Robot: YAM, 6 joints.
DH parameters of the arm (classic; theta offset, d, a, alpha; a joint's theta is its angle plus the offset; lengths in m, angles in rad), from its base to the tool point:
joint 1: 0 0.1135 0.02 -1.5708
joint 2: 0 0 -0.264 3.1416
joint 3: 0.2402 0 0.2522 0
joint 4: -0.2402 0 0.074 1.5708
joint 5: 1.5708 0 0 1.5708
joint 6: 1.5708 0.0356 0 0
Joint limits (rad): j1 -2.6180..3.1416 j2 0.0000..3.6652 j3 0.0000..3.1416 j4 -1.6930..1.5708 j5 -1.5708..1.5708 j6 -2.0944..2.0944
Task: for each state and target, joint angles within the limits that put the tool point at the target. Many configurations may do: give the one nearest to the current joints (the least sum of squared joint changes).
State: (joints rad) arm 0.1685 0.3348 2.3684 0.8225 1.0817 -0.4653
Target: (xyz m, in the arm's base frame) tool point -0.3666 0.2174 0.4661
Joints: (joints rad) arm -0.6108 0.3442 2.1558 0.8658 1.1289 -0.4653
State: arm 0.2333 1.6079 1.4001 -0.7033 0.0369 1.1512
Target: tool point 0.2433 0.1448 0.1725
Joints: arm 0.5367 1.6455 1.0186 -0.8539 -0.0012 1.1512
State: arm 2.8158 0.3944 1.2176 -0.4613 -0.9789 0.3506
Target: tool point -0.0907 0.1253 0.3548
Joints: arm 2.0274 0.7498 0.8967 -0.4989 -0.8257 0.3506
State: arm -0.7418 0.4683 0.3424 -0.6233 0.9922 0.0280
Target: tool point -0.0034 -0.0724 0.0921
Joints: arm -1.1698 0.5207 0.0095 -0.7070 1.0794 0.0280
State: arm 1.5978 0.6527 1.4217 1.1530 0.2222 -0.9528
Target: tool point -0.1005 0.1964 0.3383
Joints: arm 2.0689 1.0030 0.5603 0.9490 0.1566 -0.9528
